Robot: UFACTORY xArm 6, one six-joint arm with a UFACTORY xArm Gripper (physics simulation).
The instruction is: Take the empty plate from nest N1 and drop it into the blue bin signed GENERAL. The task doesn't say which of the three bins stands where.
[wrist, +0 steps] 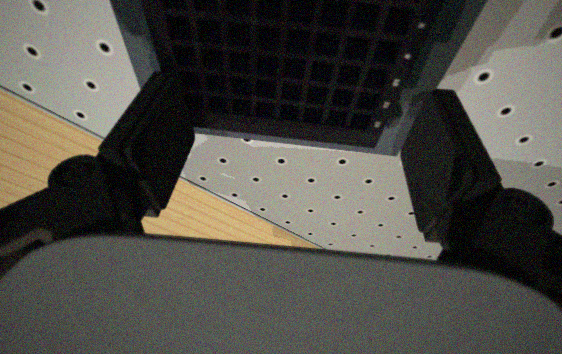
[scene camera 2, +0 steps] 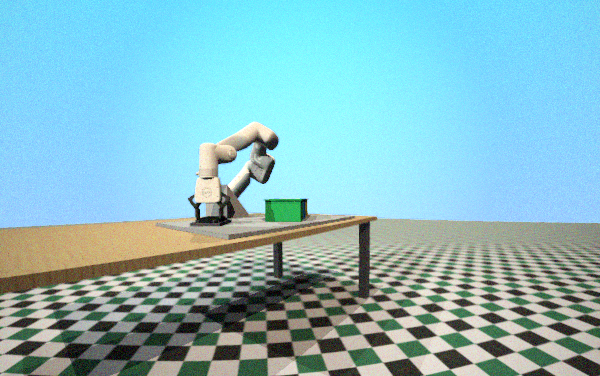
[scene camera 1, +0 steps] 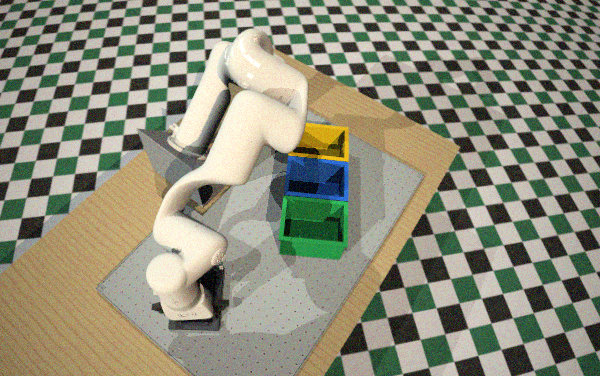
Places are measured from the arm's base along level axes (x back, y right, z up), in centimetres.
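Where they show: gripper, between the fingertips: (wrist: 297, 114) (scene camera 2: 209, 218) (scene camera 1: 196, 314); arm's base, origin of its link: (scene camera 1: 187, 149).
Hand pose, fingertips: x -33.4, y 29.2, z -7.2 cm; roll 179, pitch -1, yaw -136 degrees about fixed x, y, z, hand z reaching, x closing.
Each offset is from my fingertips to the centre of the thing. "pt": to the spot under its first point. Level surfaces: height alone.
In the wrist view a dark plate @(pt dx +1.1, dy -1.1, dz -1.1 cm) (wrist: 300, 60) with a grid of square wells sits in a blue-grey nest @(pt dx +5.6, dy +2.9, dz -1.5 cm) (wrist: 137, 40); no N1 label is readable. The wells look empty. My gripper (wrist: 297, 114) (scene camera 1: 192, 307) (scene camera 2: 210, 214) is open, pointing down low over the nest, with one finger at each side of the plate's near end and nothing gripped. Whether the fingers touch the plate cannot be told. The blue bin @(dx +0.2, dy -45.8, dz +2.3 cm) (scene camera 1: 325, 172) stands in the middle of the row in scene camera 1; its sign does not show. In scene camera 2 it is mostly hidden behind the green bin.
The green bin (scene camera 1: 314, 247) (scene camera 2: 285, 210) stands nearest the gripper in the row, and the yellow bin @(pt dx +8.7, dy -62.3, dz +5.8 cm) (scene camera 1: 327, 131) stands at the far end, partly behind the arm. The grey perforated mat @(dz -2.7 cm) (scene camera 1: 280, 305) lies on the wooden table @(dz -3.9 cm) (scene camera 1: 65, 280). The arm reaches over from its grey base.
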